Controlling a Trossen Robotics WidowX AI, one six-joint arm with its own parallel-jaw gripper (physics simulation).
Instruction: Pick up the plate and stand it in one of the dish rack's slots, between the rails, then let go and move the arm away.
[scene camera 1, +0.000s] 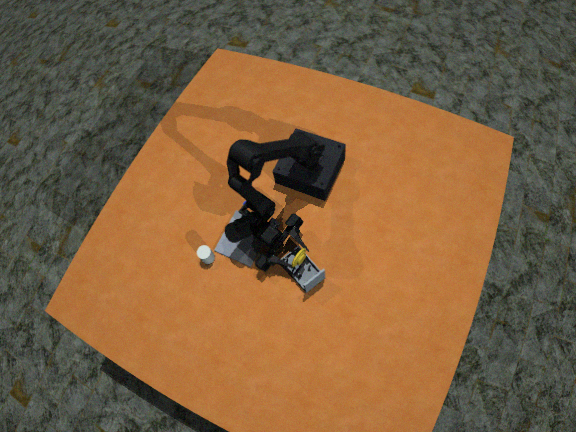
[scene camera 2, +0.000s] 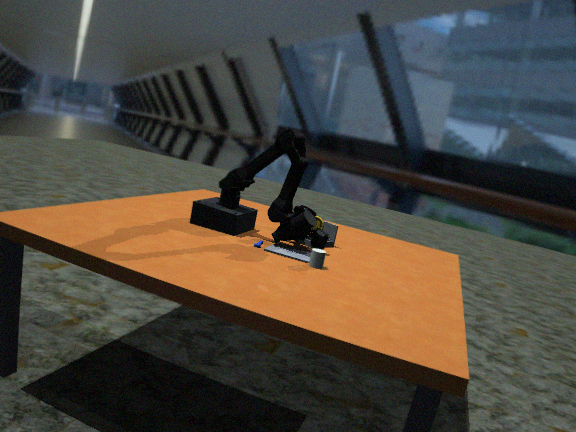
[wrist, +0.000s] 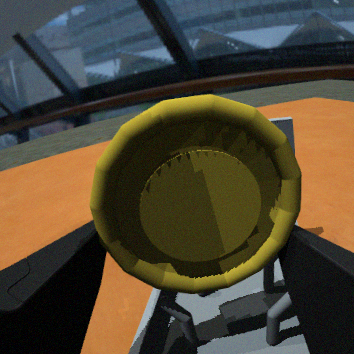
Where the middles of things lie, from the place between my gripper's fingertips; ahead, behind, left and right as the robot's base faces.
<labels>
Right now my hand is 10 mm short of the grey dish rack (scene camera 1: 307, 274), 10 mm to the right of it and 20 mm above it. Round my hand: grey mat (scene camera 1: 244, 251): 30 mm ahead, 210 mm to the right, 50 mm below.
</labels>
